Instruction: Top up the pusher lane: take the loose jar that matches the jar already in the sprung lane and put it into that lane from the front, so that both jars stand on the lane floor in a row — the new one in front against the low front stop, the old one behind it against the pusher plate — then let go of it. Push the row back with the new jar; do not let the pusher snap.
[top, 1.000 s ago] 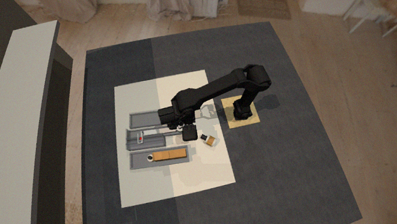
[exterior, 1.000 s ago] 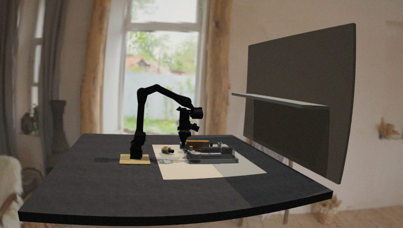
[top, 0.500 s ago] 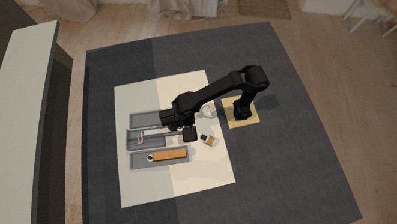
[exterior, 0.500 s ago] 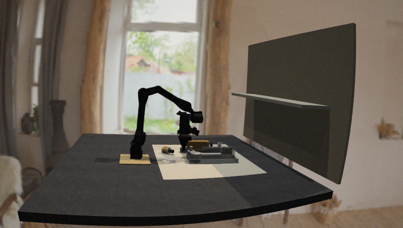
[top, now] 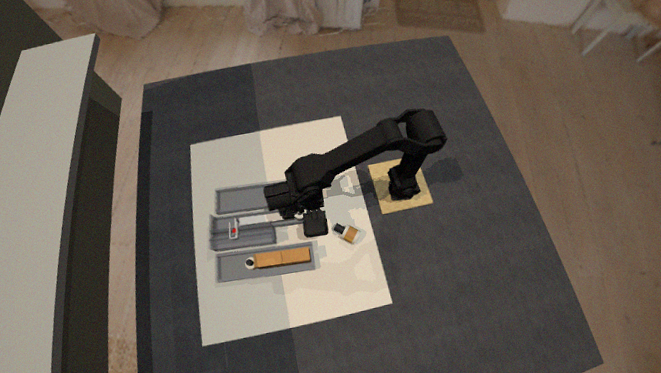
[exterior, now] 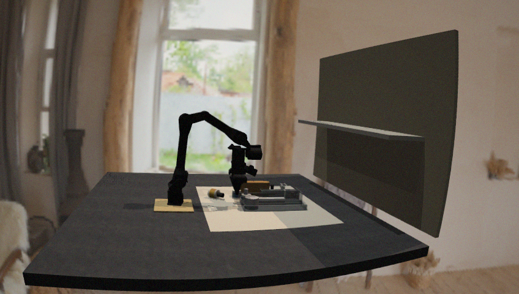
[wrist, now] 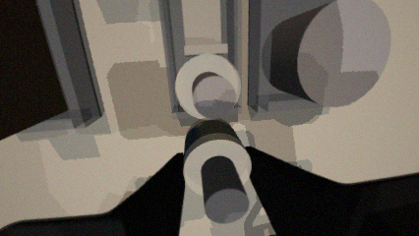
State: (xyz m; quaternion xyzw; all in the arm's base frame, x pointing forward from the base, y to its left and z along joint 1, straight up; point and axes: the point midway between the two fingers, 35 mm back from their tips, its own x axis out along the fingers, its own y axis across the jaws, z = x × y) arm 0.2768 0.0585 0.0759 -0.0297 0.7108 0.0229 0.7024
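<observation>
Now: the sprung lane 190 mm ahead of my gripper tip, 40 mm to the left of it and 30 mm below it. Round my gripper tip: red mark: 220 mm ahead, 60 mm to the left, 20 mm above; wall shelf: 550 mm ahead, 320 mm above, 70 mm to the left.
</observation>
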